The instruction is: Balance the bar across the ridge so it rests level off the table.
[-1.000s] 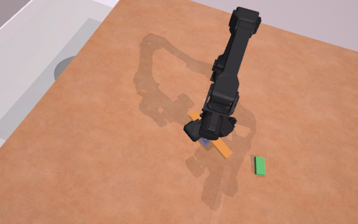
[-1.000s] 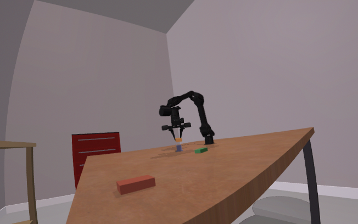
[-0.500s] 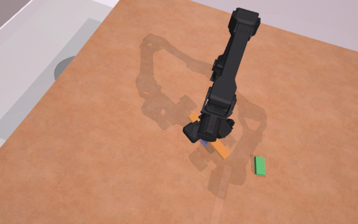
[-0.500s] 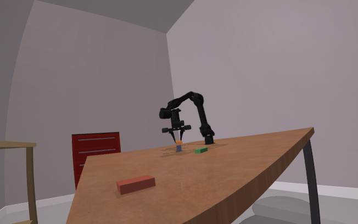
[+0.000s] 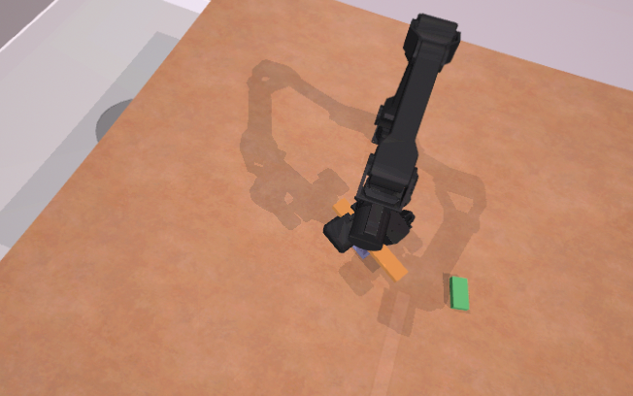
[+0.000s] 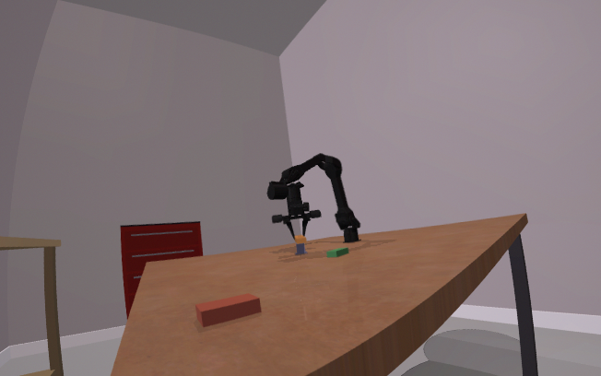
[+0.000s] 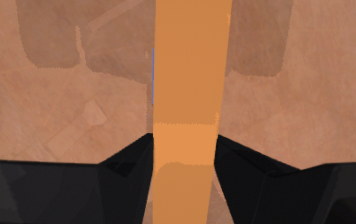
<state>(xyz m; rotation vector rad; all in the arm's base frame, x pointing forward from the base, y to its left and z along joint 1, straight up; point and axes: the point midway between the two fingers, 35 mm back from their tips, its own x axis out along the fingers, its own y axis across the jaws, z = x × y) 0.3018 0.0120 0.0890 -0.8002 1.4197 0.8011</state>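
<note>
The orange bar lies 10 mm ahead of my gripper tip and 20 mm to the left of it. Round my gripper tip: green block (40 mm ahead, 250 mm to the left, 50 mm below); then white ridge (10 mm ahead, 20 mm to the left, 20 mm below); then red block (440 mm ahead, 490 mm to the left, 50 mm below).
</note>
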